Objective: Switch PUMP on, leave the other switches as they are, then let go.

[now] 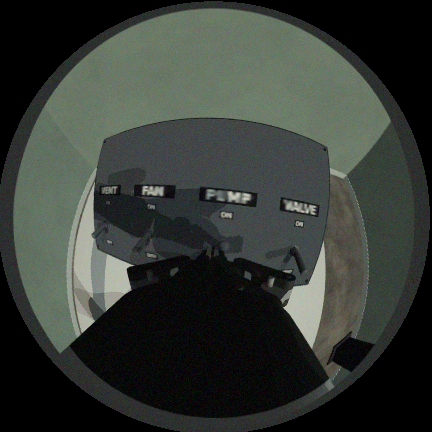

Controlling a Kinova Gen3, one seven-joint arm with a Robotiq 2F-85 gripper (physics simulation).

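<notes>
The dark grey switch panel faces me. The PUMP label is right of the middle, with its ON mark below it. My gripper is shut and empty, with its fingertips in front of the panel below that ON mark. The fingertips hide most of the PUMP lever, and whether it points up or down cannot be told. The FAN lever and the VENT lever slant down to the left. The VALVE lever slants down to the right, towards its partly hidden lower mark.
Dark shadows of the arm and gripper fall across the panel's left and middle. Green walls stand behind and beside the panel. A brown mottled surface shows at the right, and a black block-like part is at the lower right.
</notes>
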